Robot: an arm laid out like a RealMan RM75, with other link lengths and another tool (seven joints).
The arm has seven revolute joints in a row. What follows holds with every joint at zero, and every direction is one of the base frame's. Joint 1 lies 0.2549 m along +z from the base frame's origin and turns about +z. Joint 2 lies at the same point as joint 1 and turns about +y. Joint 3 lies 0.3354 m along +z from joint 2 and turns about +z. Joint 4 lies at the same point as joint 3 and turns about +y. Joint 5 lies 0.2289 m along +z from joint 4 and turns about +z. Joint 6 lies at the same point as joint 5 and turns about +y. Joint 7 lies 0.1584 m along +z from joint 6 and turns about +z. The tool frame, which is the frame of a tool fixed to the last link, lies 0.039 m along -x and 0.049 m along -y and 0.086 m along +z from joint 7; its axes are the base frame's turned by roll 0, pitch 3 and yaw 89.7 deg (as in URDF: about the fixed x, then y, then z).
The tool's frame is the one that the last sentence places.
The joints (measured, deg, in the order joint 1, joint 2, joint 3, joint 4, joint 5, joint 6, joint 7), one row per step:
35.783 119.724 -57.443 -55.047 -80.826 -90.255 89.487
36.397 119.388 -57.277 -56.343 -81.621 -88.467 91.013
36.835 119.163 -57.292 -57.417 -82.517 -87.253 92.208
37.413 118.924 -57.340 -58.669 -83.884 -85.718 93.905
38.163 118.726 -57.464 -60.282 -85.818 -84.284 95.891
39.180 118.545 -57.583 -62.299 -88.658 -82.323 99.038
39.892 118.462 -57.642 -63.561 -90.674 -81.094 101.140
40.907 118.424 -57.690 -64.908 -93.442 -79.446 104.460
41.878 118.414 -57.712 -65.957 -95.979 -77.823 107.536
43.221 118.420 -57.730 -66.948 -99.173 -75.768 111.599
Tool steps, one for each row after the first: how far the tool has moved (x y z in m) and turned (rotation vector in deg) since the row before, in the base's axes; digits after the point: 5 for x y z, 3 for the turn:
-0.00354 0.00888 0.00502 1.004 -0.931 -0.939
-0.00281 0.00560 0.00226 0.597 -0.992 -0.558
-0.00298 0.00718 0.00161 0.559 -1.333 -0.906
-0.00488 0.00663 0.00047 0.514 -1.814 -0.653
-0.00526 0.00959 0.00009 0.513 -2.276 -1.436
-0.00334 0.00630 -0.00004 0.389 -1.490 -0.996
-0.00320 0.00920 -0.00091 0.170 -1.650 -1.942
-0.00248 0.00909 -0.00022 0.319 -1.285 -1.989
-0.00287 0.01193 -0.00016 0.359 -1.288 -2.767

